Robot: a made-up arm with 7 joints. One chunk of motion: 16 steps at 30 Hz.
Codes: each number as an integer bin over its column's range. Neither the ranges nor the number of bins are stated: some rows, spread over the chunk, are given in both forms.
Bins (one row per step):
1: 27 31 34 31 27 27 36
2: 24 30 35 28 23 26 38
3: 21 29 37 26 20 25 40
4: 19 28 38 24 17 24 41
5: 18 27 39 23 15 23 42
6: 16 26 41 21 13 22 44
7: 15 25 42 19 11 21 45
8: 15 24 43 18 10 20 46
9: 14 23 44 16 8 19 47
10: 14 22 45 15 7 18 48
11: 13 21 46 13 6 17 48
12: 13 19 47 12 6 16 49
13: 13 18 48 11 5 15 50
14: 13 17 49 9 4 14 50
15: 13 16 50 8 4 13 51
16: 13 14 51 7 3 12 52
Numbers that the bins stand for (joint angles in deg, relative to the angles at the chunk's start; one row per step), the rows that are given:
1: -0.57 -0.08 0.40 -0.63 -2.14 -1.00 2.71
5: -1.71 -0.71 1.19 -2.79 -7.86 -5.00 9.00
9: -2.22 -1.35 1.98 -4.68 -11.19 -9.00 14.24
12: -2.35 -1.98 2.46 -5.76 -12.14 -12.00 16.33
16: -2.35 -2.78 3.10 -7.11 -13.57 -16.00 19.48
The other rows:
2: -0.95 -0.24 0.56 -1.44 -4.05 -2.00 4.81
3: -1.33 -0.40 0.87 -1.98 -5.48 -3.00 6.90
4: -1.59 -0.56 1.03 -2.52 -6.90 -4.00 7.95
6: -1.97 -0.87 1.51 -3.33 -8.81 -6.00 11.10
7: -2.10 -1.03 1.67 -3.87 -9.76 -7.00 12.14
8: -2.10 -1.19 1.83 -4.14 -10.24 -8.00 13.19
10: -2.22 -1.51 2.14 -4.95 -11.67 -10.00 15.29
11: -2.35 -1.67 2.30 -5.49 -12.14 -11.00 15.29
13: -2.35 -2.14 2.62 -6.03 -12.62 -13.00 17.38
14: -2.35 -2.30 2.78 -6.57 -13.10 -14.00 17.38
15: -2.35 -2.46 2.94 -6.84 -13.10 -15.00 18.43

